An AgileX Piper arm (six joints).
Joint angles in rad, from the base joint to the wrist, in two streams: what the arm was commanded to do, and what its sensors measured. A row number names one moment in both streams.
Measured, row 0:
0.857, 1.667, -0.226, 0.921, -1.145, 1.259
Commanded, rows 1 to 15:
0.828, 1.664, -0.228, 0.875, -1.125, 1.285
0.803, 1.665, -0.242, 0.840, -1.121, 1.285
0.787, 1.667, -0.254, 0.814, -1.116, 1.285
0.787, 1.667, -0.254, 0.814, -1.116, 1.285
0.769, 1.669, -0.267, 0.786, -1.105, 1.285
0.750, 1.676, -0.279, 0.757, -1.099, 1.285
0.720, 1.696, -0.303, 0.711, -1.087, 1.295
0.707, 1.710, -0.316, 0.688, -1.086, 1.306
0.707, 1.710, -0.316, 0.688, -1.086, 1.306
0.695, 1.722, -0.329, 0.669, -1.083, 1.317
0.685, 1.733, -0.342, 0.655, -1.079, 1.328
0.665, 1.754, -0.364, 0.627, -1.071, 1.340
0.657, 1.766, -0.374, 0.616, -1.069, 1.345
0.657, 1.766, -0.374, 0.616, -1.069, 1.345
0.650, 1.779, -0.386, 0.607, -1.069, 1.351
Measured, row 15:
0.673, 1.755, -0.354, 0.652, -1.080, 1.331
